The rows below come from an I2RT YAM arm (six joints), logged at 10 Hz.
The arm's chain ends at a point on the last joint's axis. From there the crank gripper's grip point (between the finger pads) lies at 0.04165 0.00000 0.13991 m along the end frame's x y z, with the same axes.
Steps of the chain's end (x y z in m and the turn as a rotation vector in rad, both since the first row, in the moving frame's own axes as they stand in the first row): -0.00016, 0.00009, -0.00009, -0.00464, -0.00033, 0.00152; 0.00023, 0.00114, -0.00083, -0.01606, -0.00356, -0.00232; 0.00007, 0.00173, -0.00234, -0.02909, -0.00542, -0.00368; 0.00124, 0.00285, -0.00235, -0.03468, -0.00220, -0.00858; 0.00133, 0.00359, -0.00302, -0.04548, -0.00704, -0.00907; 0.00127, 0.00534, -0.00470, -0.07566, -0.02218, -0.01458; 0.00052, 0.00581, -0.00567, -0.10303, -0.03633, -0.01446; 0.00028, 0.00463, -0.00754, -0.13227, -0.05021, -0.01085; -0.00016, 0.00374, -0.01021, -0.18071, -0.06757, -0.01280
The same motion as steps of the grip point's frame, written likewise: -0.00021, 0.00080, -0.00008, -0.00464, -0.00033, 0.00152; -0.00027, 0.00329, -0.00070, -0.01606, -0.00356, -0.00232; -0.00068, 0.00565, -0.00217, -0.02909, -0.00542, -0.00368; 0.00095, 0.00735, -0.00234, -0.03468, -0.00220, -0.00858; 0.00037, 0.00958, -0.00287, -0.04548, -0.00704, -0.00907; -0.00177, 0.01537, -0.00419, -0.07566, -0.02218, -0.01458; -0.00448, 0.01971, -0.00496, -0.10303, -0.03633, -0.01446; -0.00668, 0.02280, -0.00682, -0.13227, -0.05021, -0.01085; -0.00949, 0.02865, -0.00996, -0.18071, -0.06757, -0.01280
